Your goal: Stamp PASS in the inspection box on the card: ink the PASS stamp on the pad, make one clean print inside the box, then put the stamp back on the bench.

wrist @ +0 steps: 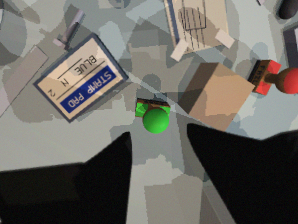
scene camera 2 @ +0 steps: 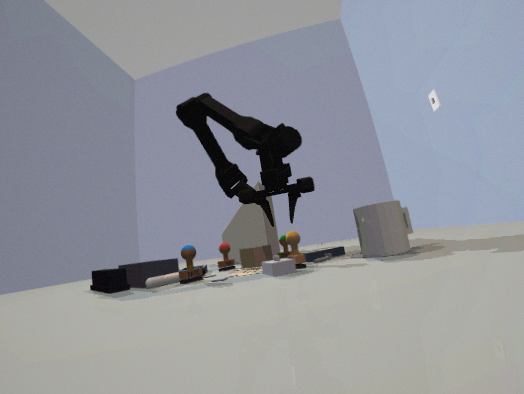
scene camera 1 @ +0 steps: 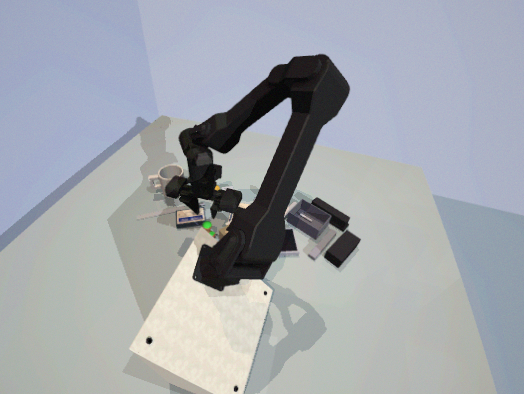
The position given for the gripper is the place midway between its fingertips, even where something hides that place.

Observation:
In view: the gripper (scene camera 1: 206,215), a green-knobbed stamp (wrist: 155,114), a mug (scene camera 2: 383,228), a cardboard box (wrist: 215,94) and a tray (scene camera 1: 308,218).
The tray shows as well in scene camera 2 (scene camera 2: 137,274). The gripper shows as well in the wrist view (wrist: 159,133) and in scene camera 2 (scene camera 2: 282,225). The wrist view misses the tray: it is out of frame.

